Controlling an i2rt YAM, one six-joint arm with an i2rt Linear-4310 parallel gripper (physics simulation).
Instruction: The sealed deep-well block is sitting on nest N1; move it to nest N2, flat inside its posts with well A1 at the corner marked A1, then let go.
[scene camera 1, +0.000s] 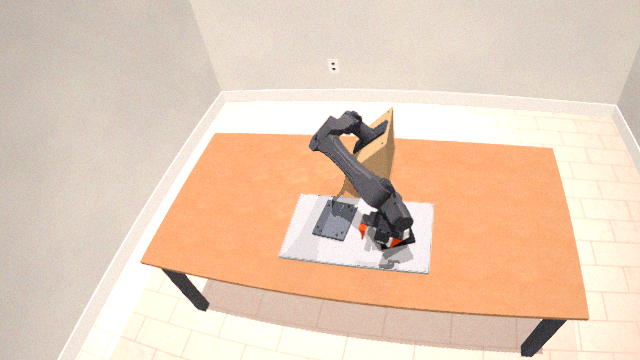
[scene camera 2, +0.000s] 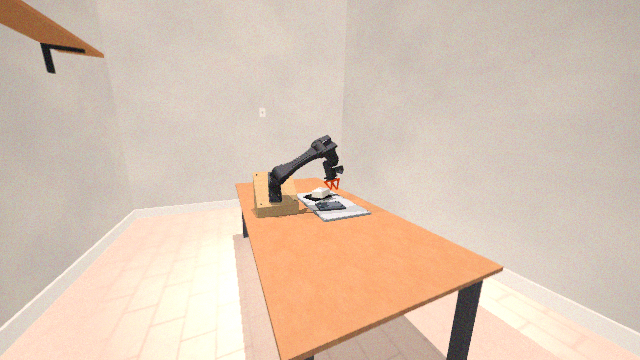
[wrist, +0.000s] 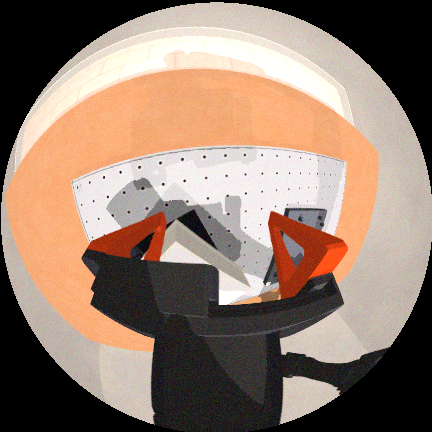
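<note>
The white sealed block sits on the black nest N1, mostly hidden by the gripper in scene camera 1 and partly in the wrist view. My gripper is open, its orange fingers wide apart above the block and holding nothing. In the wrist view the block lies toward the left finger, turned at an angle to the fingers. The dark grey nest N2 stands empty beside it, with small posts. The A1 marks cannot be made out.
Both nests stand on a white perforated board on the orange-brown table. The arm's wooden mount stands behind the board. A wall shelf hangs far off at upper left.
</note>
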